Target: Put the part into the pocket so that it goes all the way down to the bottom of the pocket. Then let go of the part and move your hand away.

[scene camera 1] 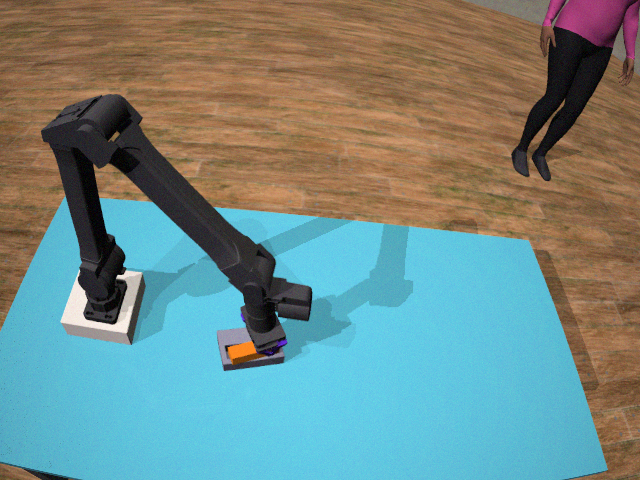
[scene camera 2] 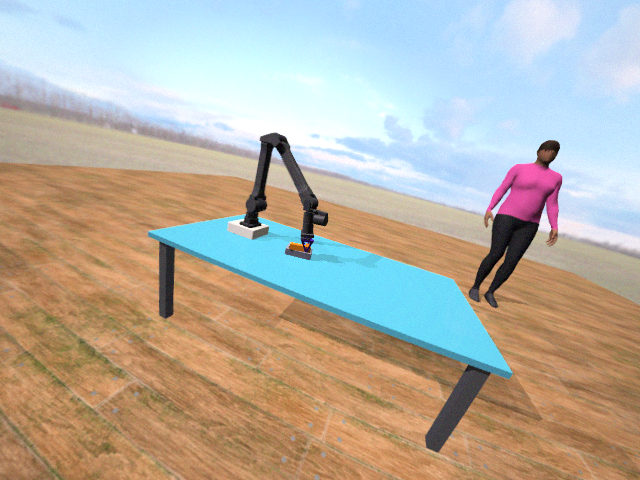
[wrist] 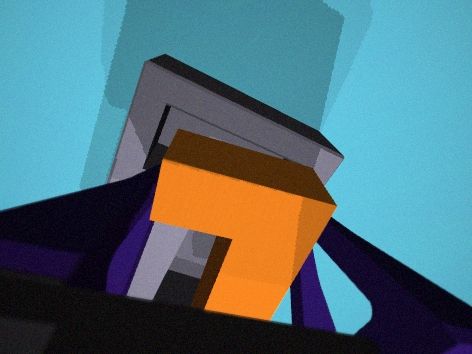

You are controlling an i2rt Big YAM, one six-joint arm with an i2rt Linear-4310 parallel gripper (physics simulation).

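Seen in the pictures: gripper, fingertip midpoint: (scene camera 1: 265, 343) (scene camera 2: 305, 250) (wrist: 233, 192); arm's base, origin of the base link: (scene camera 1: 106, 301) (scene camera 2: 250, 224).
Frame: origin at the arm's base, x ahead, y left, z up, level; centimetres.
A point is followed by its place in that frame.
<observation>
The orange L-shaped part (scene camera 1: 240, 352) {x 34.1, y -8.5, z 0.9 cm} (scene camera 2: 297, 246) {x 36.1, y -8.7, z 0.2 cm} (wrist: 240, 200) {x 40.5, y -3.1, z 0.9 cm} is over the grey block with the pocket (scene camera 1: 227, 335) {x 30.6, y -2.8, z -2.1 cm} (scene camera 2: 297, 253) {x 36.9, y -8.6, z -3.5 cm} (wrist: 225, 105) {x 42.0, y -1.1, z -2.1 cm}. My gripper (scene camera 1: 268, 351) {x 39.4, y -3.9, z -1.9 cm} (scene camera 2: 308, 248) {x 39.4, y -3.9, z -1.9 cm} is shut on the part, with a purple finger on each side of it in the wrist view. The part stands above the block's top face and is turned a little against the pocket's outline. In the wrist view the dark pocket opening shows beyond the part's far edge and through its inner corner. The part's near end is hidden by the gripper body, and whether its underside touches the block cannot be told.
The arm's white base block (scene camera 1: 131, 310) {x 7.1, y -1.3, z 0.0 cm} (scene camera 2: 253, 231) {x 7.5, y -7.3, z -0.6 cm} stands on the blue table (scene camera 1: 413, 387) {x 74.7, y -11.2, z -5.7 cm} (scene camera 2: 387, 299) {x 86.1, y -18.2, z -5.7 cm}, to the left of the pocket block. A person in a pink top (scene camera 1: 589, 23) (scene camera 2: 529, 191) is on the wooden floor beyond the table.
</observation>
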